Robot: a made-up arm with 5 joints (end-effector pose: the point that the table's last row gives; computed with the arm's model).
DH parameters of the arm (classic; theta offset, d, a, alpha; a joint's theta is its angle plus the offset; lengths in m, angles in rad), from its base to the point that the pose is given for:
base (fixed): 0 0 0.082 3.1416
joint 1: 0 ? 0.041 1.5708
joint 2: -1.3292 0 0.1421 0
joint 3: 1.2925 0 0.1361 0
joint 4: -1.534 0.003 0 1.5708
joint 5: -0.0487 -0.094 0 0
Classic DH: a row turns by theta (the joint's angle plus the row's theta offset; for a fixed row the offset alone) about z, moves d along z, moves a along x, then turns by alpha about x.
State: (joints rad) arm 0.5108 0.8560 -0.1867 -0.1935 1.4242
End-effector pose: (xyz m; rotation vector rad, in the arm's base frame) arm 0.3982 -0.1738 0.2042 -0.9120 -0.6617 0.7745
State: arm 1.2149 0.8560 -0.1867 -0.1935 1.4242
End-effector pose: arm 0.2105 -0.3371 0.2042 -1.0546 -0.2982 0.1442
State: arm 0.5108 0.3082 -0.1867 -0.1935 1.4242
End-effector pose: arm 0.3841 -0.1659 0.3794 -1.3633 -0.9891 0.6567
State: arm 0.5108 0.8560 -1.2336 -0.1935 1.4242
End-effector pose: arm 0.4072 -0.1788 0.4334 -1.7682 -1.2829 0.4999
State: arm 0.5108 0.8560 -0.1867 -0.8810 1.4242
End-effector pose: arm 0.4055 -0.1779 0.2670 -1.4774 -1.0719 0.6179
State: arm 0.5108 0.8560 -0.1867 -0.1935 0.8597
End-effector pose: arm 0.3982 -0.1738 0.2042 -0.6744 -0.8673 0.2695
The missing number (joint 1, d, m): -0.263
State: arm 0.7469 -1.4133 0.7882 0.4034 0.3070
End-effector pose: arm 0.1641 -0.0719 0.4225 -0.8699 -1.5826 -0.3494
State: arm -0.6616 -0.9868 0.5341 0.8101 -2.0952
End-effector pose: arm 0.2007 0.0963 0.3985 1.2998 -0.2205 -1.2827
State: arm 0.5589 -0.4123 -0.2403 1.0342 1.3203
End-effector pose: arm 0.2609 -0.1083 0.4546 -0.9608 -0.7389 0.6253
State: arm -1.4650 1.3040 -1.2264 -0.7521 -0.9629
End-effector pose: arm 0.1205 0.3906 0.3197 2.1330 -0.7366 0.2439
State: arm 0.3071 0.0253 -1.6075 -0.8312 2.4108
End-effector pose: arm 0.0846 0.0023 0.5986 2.4651 0.5933 0.9725
